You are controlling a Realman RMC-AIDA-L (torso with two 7-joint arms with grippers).
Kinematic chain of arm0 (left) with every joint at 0, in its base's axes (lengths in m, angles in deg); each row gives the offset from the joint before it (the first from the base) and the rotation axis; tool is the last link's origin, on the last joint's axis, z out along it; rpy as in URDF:
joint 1: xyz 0 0 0.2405 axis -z
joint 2: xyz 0 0 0 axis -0.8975 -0.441 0
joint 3: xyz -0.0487 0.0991 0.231 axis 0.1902 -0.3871 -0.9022
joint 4: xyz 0 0 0 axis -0.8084 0.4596 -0.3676
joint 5: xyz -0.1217 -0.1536 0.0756 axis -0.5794 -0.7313 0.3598
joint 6: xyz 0 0 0 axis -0.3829 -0.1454 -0.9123
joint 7: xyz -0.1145 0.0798 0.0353 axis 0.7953 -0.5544 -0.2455
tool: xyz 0 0 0 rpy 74.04 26.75 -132.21
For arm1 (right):
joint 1: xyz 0 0 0.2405 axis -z
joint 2: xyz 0 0 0 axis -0.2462 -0.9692 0
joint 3: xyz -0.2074 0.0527 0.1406 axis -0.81 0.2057 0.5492
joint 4: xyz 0 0 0 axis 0.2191 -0.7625 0.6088
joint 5: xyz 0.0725 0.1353 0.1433 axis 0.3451 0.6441 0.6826
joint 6: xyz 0 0 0 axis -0.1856 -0.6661 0.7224
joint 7: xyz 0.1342 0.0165 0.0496 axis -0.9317 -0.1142 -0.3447
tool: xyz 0 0 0 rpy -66.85 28.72 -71.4
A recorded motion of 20 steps. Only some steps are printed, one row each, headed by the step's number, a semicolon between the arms.
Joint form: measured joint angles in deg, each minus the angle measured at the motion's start. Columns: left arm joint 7, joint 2, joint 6, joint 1, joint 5, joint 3, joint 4; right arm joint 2, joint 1, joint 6, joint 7, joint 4, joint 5, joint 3.
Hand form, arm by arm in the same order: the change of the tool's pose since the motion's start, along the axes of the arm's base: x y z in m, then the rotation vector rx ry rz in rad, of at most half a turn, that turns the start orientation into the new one. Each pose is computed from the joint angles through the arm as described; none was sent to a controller.
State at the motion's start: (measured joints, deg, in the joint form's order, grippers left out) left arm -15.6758 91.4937 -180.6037 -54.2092 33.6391 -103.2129 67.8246; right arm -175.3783 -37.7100 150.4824 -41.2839 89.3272 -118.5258 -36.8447
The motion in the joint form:
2: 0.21 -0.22 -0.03 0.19 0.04 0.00 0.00; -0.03 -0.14 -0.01 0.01 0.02 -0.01 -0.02
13: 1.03 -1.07 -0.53 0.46 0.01 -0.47 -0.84; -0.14 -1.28 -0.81 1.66 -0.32 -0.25 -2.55
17: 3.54 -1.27 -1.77 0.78 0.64 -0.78 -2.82; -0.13 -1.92 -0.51 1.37 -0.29 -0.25 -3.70
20: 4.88 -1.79 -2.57 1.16 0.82 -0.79 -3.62; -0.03 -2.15 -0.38 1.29 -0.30 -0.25 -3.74
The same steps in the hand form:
2: -0.0003 0.0012 0.0013 -0.0021 0.0014 -0.0019; -0.0006 0.0007 -0.0002 -0.0004 -0.0002 0.0026
13: -0.0015 0.0042 0.0082 -0.0082 0.0121 -0.0178; -0.0060 0.0036 -0.0066 -0.0241 -0.0351 0.0546
17: 0.0020 0.0076 0.0135 -0.0339 0.0022 -0.0419; -0.0094 0.0052 -0.0078 -0.0431 -0.0366 0.0757
20: 0.0030 0.0106 0.0190 -0.0442 -0.0013 -0.0553; -0.0103 0.0064 -0.0071 -0.0440 -0.0360 0.0807

